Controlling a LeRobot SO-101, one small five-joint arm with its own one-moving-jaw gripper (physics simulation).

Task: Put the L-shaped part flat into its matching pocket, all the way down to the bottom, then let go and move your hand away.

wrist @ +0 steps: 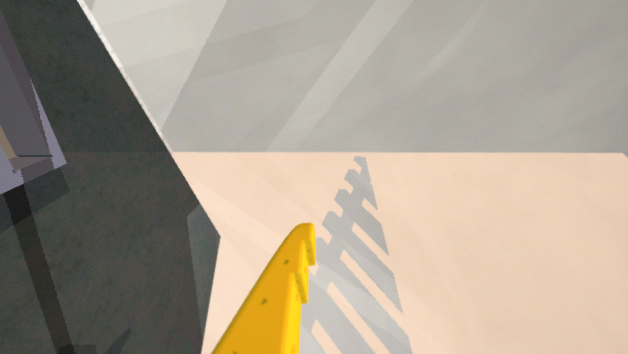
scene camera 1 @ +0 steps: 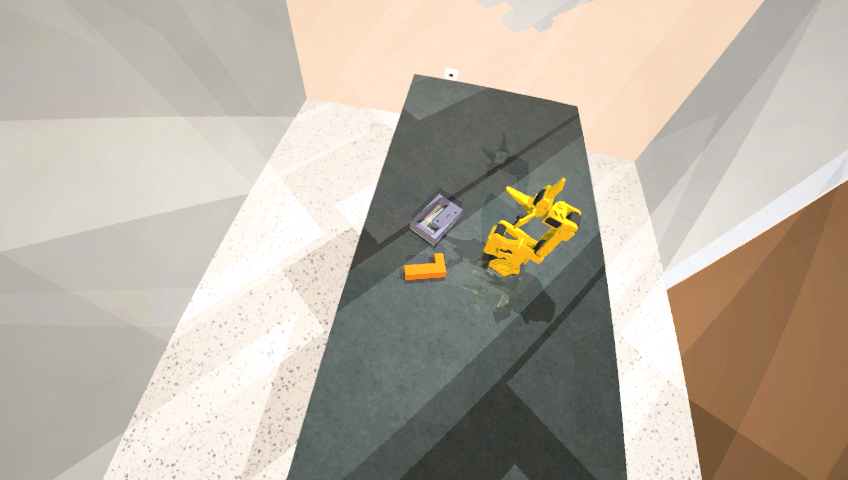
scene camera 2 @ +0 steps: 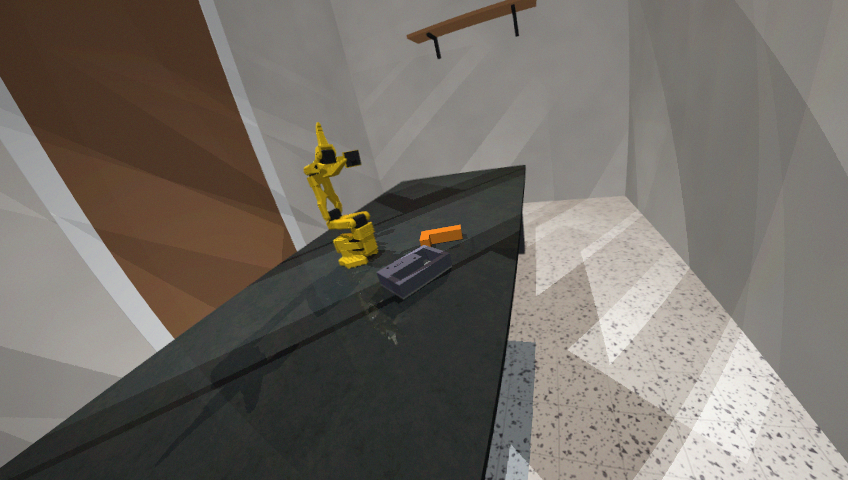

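Where they show: hand at its tool point: (wrist: 314,238) (scene camera 1: 508,188) (scene camera 2: 344,159); arm's base at its link origin: (scene camera 1: 497,257) (scene camera 2: 365,257).
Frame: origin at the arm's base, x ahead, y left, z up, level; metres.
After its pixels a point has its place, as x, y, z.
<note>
An orange L-shaped part (scene camera 1: 424,272) @[0.204, 0.106, 0.030] (scene camera 2: 445,234) @[0.219, 0.084, 0.022] lies flat on the dark table, apart from the pocket block. The grey-purple block (scene camera 1: 447,218) @[0.166, -0.079, 0.036] (scene camera 2: 397,286) @[0.196, -0.163, 0.031] (wrist: 6,179) @[0.158, -0.131, 0.036] sits beside it, its recessed pocket facing up; part of the block shows at the left edge of the wrist view. My yellow gripper (scene camera 1: 535,184) (scene camera 2: 319,135) is raised high above the table, away from both, with its jaws wide apart and nothing between them. In the wrist view one notched jaw (wrist: 300,260) @[0.046, -0.009, 0.270] shows; the moving jaw is out of the picture.
The dark table (scene camera 1: 380,368) @[0.265, 0.363, 0.000] (scene camera 2: 357,404) @[0.235, -0.385, 0.000] (wrist: 115,210) @[0.222, -0.304, 0.000] carries the arm's yellow base (scene camera 1: 504,264) @[-0.016, 0.028, 0.017] (scene camera 2: 355,249) @[-0.014, -0.012, 0.034], which stands to the right of the block and part in scene camera 1. A wooden wall shelf (scene camera 2: 470,22) hangs far behind the table.
</note>
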